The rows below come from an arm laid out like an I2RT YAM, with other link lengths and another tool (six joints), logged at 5 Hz.
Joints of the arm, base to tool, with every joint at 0 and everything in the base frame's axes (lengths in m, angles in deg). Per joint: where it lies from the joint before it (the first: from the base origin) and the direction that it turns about. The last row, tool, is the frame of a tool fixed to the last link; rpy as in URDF.
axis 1: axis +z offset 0 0 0.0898
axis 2: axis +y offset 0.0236 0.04 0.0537
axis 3: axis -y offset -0.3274 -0.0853 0
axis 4: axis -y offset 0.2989 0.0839 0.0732
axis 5: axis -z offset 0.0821 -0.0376 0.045
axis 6: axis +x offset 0.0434 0 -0.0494
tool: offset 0.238 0.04 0.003 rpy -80.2 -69.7 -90
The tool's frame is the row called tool.
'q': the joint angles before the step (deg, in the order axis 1, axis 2, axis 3, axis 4, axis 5, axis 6). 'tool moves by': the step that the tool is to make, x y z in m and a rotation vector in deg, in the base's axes. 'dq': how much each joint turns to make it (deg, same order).
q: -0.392 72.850 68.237 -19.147 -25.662 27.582
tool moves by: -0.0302 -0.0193 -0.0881 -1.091 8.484 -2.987
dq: -1.204 -3.848 -10.264 -2.164 2.156 -0.278
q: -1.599 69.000 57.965 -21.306 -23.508 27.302
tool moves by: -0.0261 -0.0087 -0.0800 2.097 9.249 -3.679
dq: 0.020 -1.179 -8.422 -0.542 1.895 3.970
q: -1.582 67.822 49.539 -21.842 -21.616 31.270
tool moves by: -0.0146 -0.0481 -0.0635 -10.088 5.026 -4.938
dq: -0.429 -0.169 -3.986 -2.207 10.295 -4.569
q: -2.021 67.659 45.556 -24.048 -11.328 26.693
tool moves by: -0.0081 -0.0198 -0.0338 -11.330 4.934 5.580
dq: 0.152 4.472 3.323 -5.205 5.194 -11.735
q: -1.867 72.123 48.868 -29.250 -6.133 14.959
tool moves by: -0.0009 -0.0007 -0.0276 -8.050 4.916 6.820
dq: 2.189 6.028 4.137 -3.534 4.025 -8.453
